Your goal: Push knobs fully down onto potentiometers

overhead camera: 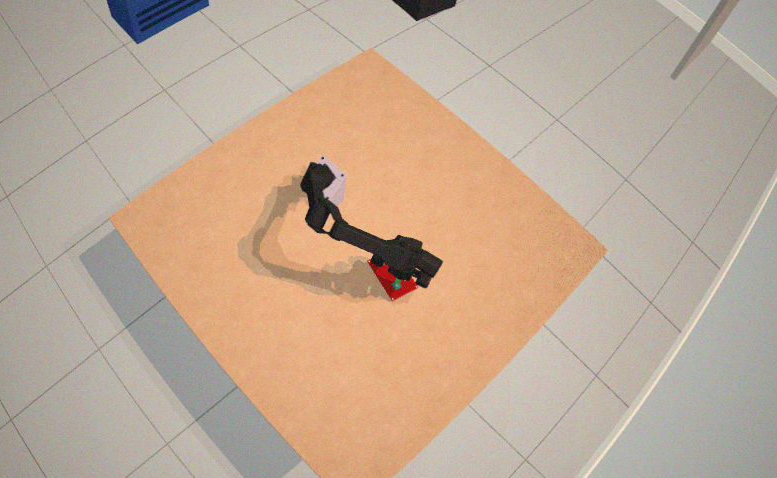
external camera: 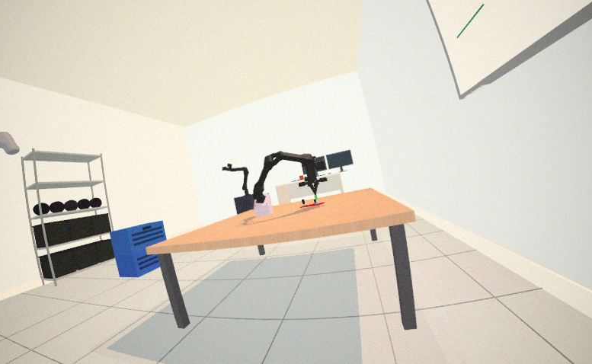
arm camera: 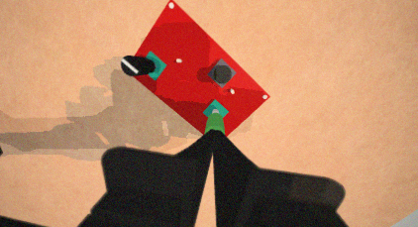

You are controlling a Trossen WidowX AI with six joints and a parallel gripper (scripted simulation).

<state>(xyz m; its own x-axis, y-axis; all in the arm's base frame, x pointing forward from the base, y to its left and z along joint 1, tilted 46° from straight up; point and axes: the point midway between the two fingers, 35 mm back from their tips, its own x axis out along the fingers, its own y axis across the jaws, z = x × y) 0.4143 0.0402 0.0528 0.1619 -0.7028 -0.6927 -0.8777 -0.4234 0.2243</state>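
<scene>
Right now the potentiometer with knob is 3 cm below my gripper tip. Also, from my gripper tip: green knob: 2 cm below.
</scene>
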